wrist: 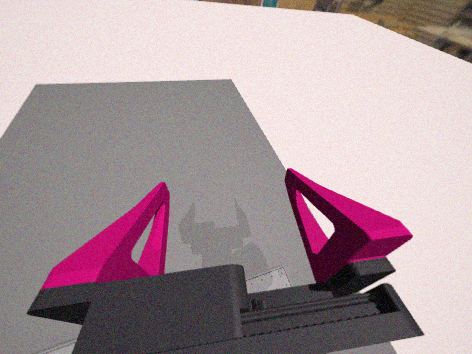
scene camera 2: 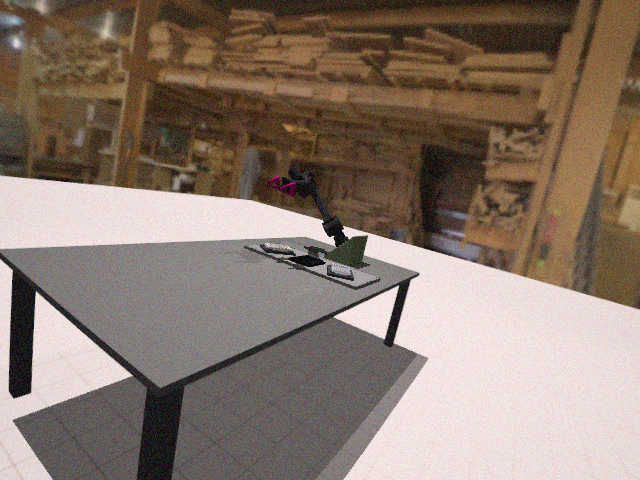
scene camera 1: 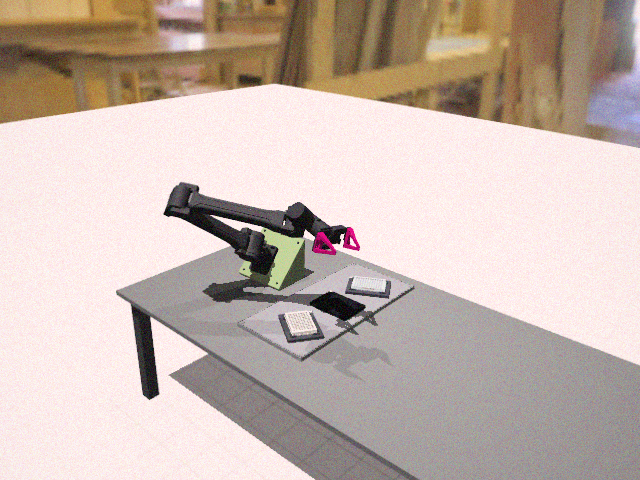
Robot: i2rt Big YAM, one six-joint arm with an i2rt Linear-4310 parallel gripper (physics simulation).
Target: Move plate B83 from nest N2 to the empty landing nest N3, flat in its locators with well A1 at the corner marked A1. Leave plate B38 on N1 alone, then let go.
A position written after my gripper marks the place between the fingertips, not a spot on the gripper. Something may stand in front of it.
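Note:
My gripper point(scene camera 1: 347, 251), which you'd also find in the wrist view as the gripper point(wrist: 227, 180), is open, and it holds nothing. There's a black nest point(scene camera 1: 331, 302) that I can see as well.

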